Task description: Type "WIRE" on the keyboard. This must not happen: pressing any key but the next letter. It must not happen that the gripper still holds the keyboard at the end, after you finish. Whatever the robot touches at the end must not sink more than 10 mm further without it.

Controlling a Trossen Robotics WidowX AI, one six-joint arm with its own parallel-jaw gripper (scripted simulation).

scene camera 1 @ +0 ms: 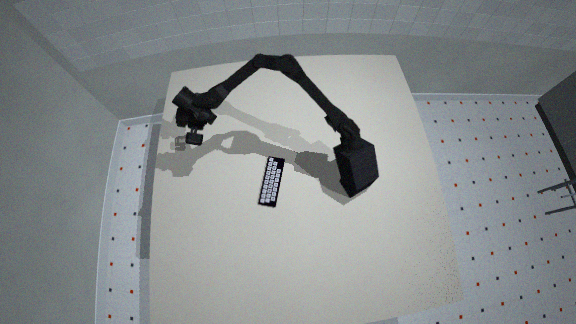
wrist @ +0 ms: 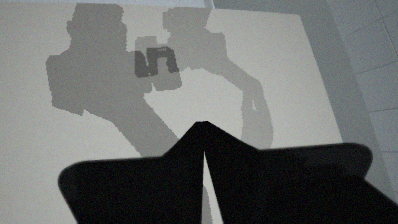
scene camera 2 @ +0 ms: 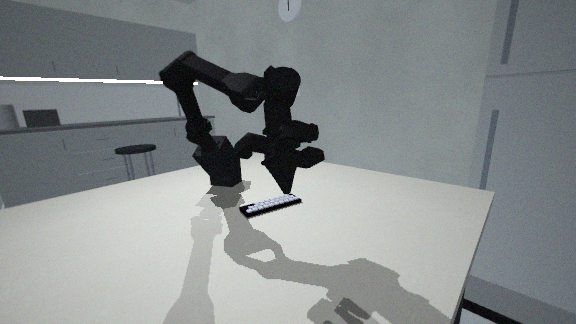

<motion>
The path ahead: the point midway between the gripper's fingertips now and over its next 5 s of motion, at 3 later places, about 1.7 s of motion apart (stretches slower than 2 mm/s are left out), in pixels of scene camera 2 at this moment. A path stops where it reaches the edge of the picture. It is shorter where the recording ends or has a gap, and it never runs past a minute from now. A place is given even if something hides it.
The gripper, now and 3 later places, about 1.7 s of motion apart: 287, 193; 292, 190; 261, 197; 273, 189
</motion>
